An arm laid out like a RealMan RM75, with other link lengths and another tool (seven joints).
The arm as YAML. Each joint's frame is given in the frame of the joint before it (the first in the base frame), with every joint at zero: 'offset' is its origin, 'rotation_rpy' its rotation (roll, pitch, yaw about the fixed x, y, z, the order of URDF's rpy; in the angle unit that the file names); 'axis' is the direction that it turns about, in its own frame. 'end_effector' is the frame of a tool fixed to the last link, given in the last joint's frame.
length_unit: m
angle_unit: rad
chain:
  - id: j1
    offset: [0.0, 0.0, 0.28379]
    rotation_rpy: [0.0, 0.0, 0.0]
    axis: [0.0, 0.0, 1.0]
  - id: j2
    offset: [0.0, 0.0, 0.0]
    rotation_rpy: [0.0, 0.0, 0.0]
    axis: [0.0, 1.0, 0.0]
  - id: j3
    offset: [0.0, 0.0, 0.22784]
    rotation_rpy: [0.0, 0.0, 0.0]
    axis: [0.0, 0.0, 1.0]
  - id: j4
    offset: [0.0, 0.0, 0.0]
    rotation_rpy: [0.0, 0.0, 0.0]
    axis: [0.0, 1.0, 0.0]
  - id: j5
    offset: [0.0, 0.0, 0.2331]
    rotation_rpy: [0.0, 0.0, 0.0]
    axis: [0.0, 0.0, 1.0]
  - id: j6
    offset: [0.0, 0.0, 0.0]
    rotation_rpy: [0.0, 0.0, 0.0]
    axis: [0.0, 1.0, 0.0]
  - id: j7
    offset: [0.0, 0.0, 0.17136]
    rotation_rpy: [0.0, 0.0, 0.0]
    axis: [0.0, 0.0, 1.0]
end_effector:
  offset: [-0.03, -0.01, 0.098]
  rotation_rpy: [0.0, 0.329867, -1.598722]
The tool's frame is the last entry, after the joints.
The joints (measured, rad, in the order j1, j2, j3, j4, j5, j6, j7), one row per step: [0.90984 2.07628 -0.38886 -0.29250 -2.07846 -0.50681 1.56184]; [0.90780 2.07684 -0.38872 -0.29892 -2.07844 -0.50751 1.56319]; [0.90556 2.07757 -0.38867 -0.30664 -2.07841 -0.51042 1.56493]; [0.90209 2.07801 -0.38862 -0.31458 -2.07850 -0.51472 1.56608]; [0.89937 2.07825 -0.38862 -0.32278 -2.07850 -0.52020 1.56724]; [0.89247 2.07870 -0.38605 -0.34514 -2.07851 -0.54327 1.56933]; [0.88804 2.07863 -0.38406 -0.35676 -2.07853 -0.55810 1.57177]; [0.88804 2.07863 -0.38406 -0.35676 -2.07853 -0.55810 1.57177]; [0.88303 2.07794 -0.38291 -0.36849 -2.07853 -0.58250 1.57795]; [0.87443 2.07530 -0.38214 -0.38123 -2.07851 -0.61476 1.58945]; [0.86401 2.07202 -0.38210 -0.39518 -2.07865 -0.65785 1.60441]
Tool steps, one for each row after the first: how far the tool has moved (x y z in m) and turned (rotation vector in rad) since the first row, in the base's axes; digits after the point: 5 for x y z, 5 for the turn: [0.00057 0.00057 0.00231 0.00483 -0.00079 -0.00029]; [0.00065 0.00117 0.00474 0.00937 -0.00063 0.00090]; [0.00118 0.00144 0.00721 0.01338 -0.00063 0.00219]; [0.00101 0.00193 0.00976 0.01709 -0.00024 0.00507]; [-0.00127 0.00295 0.01595 0.02386 0.00545 0.01804]; [-0.00242 0.00309 0.01905 0.02642 0.01101 0.02475]; [-0.00242 0.00309 0.01905 0.02642 0.01101 0.02475]; [-0.00516 0.00260 0.02109 0.02388 0.02332 0.03546]; [-0.00712 0.00114 0.02362 0.01922 0.04170 0.04529]; [-0.01030 -0.00140 0.02540 0.00904 0.06630 0.05909]
